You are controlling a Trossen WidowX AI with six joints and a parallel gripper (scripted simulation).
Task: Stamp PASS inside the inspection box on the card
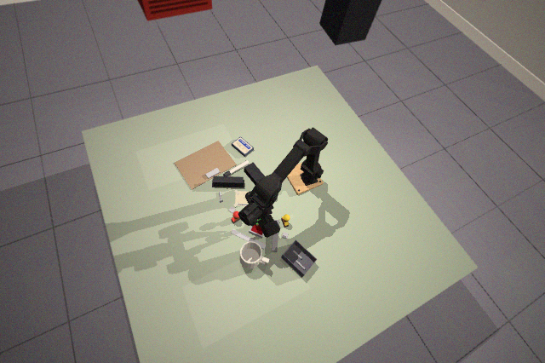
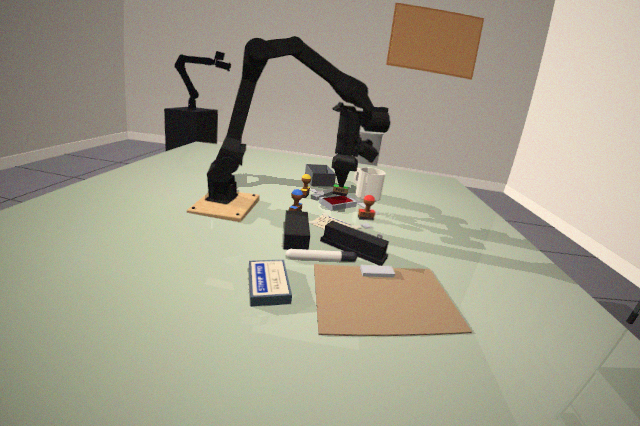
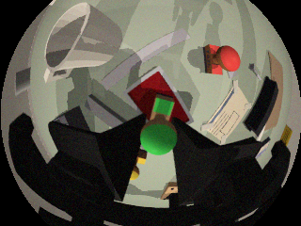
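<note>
The red ink pad is 5 cm below my gripper tip. The rest, counted from my gripper tip: red-knobbed stamp: 8 cm ahead, 6 cm to the right, 4 cm below; green-knobbed stamp: 1 cm below; white mug: 7 cm ahead, 12 cm to the left, 2 cm below.
</note>
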